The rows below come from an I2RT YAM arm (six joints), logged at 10 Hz.
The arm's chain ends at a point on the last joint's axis. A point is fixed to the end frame.
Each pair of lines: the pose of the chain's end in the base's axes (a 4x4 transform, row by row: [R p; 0 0 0 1], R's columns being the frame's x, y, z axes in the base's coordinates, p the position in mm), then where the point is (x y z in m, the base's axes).
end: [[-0.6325 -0.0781 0.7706 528.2], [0.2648 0.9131 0.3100 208.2], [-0.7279 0.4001 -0.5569 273.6], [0 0 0 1]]
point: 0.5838 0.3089 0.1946
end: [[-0.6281 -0.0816 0.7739 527.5], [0.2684 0.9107 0.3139 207.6], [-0.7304 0.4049 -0.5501 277.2], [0 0 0 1]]
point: 0.5835 0.3088 0.1992
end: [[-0.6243 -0.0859 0.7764 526.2], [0.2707 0.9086 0.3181 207.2], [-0.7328 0.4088 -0.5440 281.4], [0 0 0 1]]
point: 0.5824 0.3089 0.2042
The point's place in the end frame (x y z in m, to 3 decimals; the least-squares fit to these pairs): 0.049 0.056 0.118
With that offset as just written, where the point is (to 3 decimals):
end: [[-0.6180 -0.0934 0.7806 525.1], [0.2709 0.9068 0.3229 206.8], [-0.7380 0.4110 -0.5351 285.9], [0 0 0 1]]
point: 0.582 0.309 0.210
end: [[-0.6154 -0.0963 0.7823 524.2], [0.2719 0.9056 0.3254 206.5], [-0.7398 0.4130 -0.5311 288.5], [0 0 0 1]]
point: 0.581 0.309 0.213
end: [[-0.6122 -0.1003 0.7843 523.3], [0.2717 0.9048 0.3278 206.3], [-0.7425 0.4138 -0.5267 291.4], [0 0 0 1]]
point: 0.580 0.309 0.216
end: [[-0.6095 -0.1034 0.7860 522.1], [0.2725 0.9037 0.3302 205.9], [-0.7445 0.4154 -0.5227 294.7], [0 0 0 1]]
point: 0.579 0.309 0.220
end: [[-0.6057 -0.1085 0.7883 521.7], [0.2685 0.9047 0.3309 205.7], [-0.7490 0.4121 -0.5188 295.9], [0 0 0 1]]
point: 0.579 0.309 0.221
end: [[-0.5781 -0.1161 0.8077 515.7], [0.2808 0.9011 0.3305 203.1], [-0.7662 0.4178 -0.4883 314.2], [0 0 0 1]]
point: 0.576 0.306 0.242
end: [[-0.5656 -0.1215 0.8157 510.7], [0.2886 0.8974 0.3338 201.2], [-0.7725 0.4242 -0.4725 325.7], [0 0 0 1]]
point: 0.572 0.305 0.256
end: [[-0.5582 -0.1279 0.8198 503.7], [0.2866 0.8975 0.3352 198.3], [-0.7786 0.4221 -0.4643 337.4], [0 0 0 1]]
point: 0.566 0.302 0.268
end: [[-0.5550 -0.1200 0.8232 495.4], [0.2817 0.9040 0.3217 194.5], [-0.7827 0.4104 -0.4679 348.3], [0 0 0 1]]
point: 0.559 0.297 0.278
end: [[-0.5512 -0.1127 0.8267 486.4], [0.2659 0.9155 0.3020 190.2], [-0.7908 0.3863 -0.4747 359.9], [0 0 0 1]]
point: 0.551 0.290 0.287
